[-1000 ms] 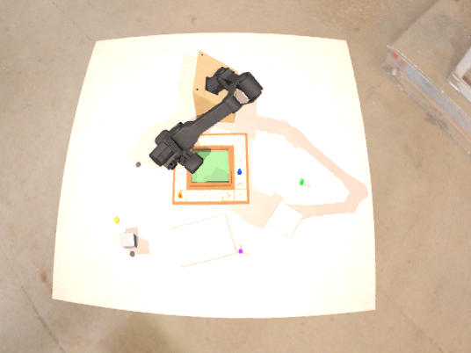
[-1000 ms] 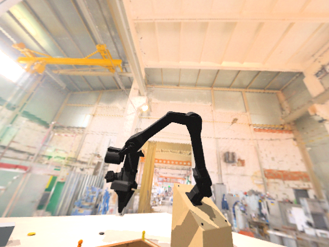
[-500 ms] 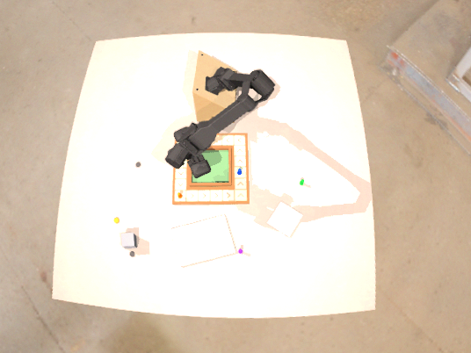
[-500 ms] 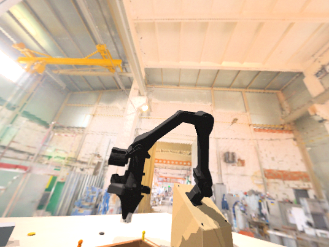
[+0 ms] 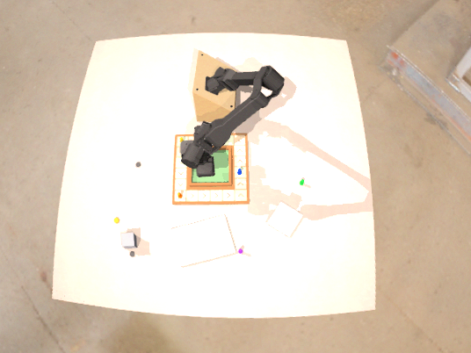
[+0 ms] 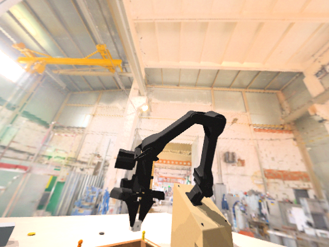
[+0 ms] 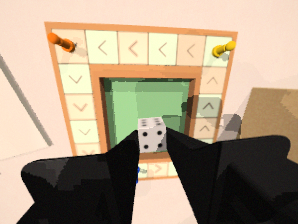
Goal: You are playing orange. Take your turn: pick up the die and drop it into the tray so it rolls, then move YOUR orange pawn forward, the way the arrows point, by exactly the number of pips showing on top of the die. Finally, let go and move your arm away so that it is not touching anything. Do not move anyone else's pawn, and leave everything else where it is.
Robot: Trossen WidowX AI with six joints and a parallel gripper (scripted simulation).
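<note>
Right now my gripper tip is 120 mm short of the orange pawn, 100 mm to the left of it and 60 mm above it. Also, from my gripper tip: white die: right at my gripper tip; blue pawn: 20 mm ahead, 120 mm to the left, 60 mm below; green tray: 10 mm to the left, 80 mm below.
</note>
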